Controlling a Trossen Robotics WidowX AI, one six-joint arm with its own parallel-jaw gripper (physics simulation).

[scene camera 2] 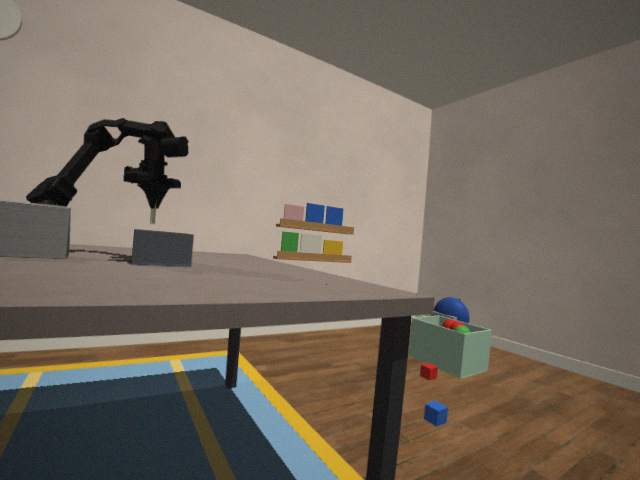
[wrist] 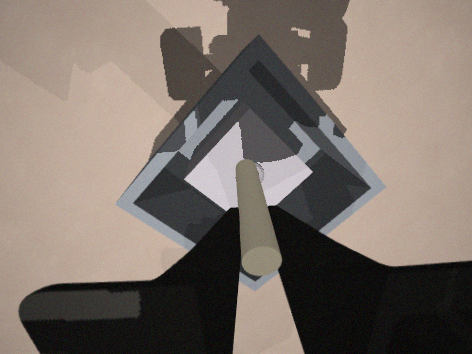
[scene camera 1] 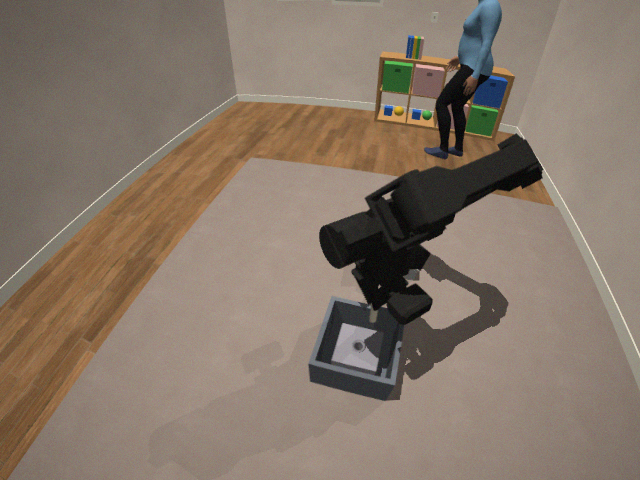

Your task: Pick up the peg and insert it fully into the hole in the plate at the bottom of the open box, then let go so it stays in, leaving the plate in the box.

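Places are measured from the arm's base along level axes (x ahead, y left, z up), in centimetres.
Pixels of known places: gripper, fingertip midpoint: [scene camera 2: 154,208] [wrist: 253,215] [scene camera 1: 373,306]; arm's base, link origin: [scene camera 2: 42,221].
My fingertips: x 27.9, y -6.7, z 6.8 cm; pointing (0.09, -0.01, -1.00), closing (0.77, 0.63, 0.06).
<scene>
For each thing: its top centre in the pictures, then the offset to it from my fingertips. "spot": a spot on its surface instead. Level surfaces: height alone.
- peg, top centre: [wrist: 268,260] [scene camera 1: 377,295] [scene camera 2: 154,198] dx -0.2, dy +0.3, dz +3.3 cm
- open dark grey-blue box, top centre: [wrist: 256,195] [scene camera 1: 360,337] [scene camera 2: 162,231] dx +2.8, dy -1.4, dz -6.9 cm
- white plate, top centre: [wrist: 250,176] [scene camera 1: 358,345] dx +2.8, dy -1.4, dz -10.6 cm
- hole, surface spot: [wrist: 260,172] [scene camera 1: 362,349] spot: dx +3.4, dy -0.5, dz -10.8 cm
- table, surface height: dz -16.7 cm
The peg [scene camera 1: 373,315] [scene camera 2: 153,215] [wrist: 254,215] is a thin grey-beige cylinder. My gripper [scene camera 1: 376,305] [scene camera 2: 153,206] [wrist: 253,215] is shut on it, and it hangs nearly upright, its lower tip a little above the rim level of the box in the second scene view. The open dark grey-blue box [scene camera 1: 351,382] [scene camera 2: 162,249] [wrist: 155,220] stands on the table. The white plate [scene camera 1: 345,343] [wrist: 217,175] lies on its bottom. The hole [scene camera 1: 358,346] [wrist: 260,172] is near the plate's middle; in the wrist view the peg's far end partly covers it.
The box walls surround the plate. The arm's base stands on a grey block [scene camera 2: 36,230] on the table [scene camera 1: 206,289] [scene camera 2: 232,284]. A person [scene camera 1: 478,46] stands beyond the table by a shelf unit [scene camera 1: 378,87]. The arm's shadow falls across part of the plate.
</scene>
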